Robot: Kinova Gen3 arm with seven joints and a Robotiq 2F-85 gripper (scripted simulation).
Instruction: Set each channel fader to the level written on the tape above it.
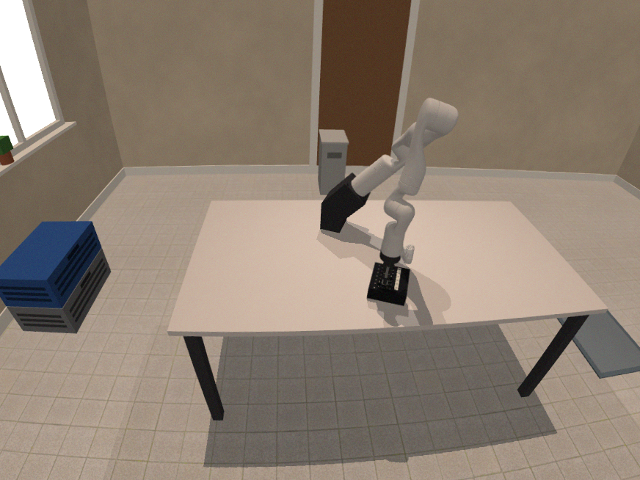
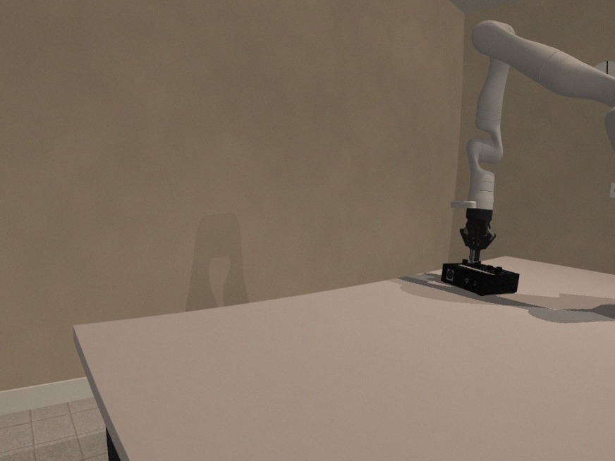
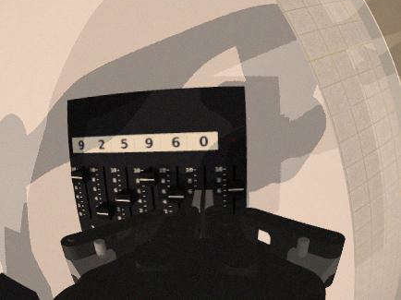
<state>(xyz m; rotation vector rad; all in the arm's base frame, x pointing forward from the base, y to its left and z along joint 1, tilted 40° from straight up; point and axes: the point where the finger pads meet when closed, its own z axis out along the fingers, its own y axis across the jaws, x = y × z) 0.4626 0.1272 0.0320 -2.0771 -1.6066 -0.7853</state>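
Now: hand 30 mm short of the master fader cap, 20 mm above it and 10 mm to the right of it.
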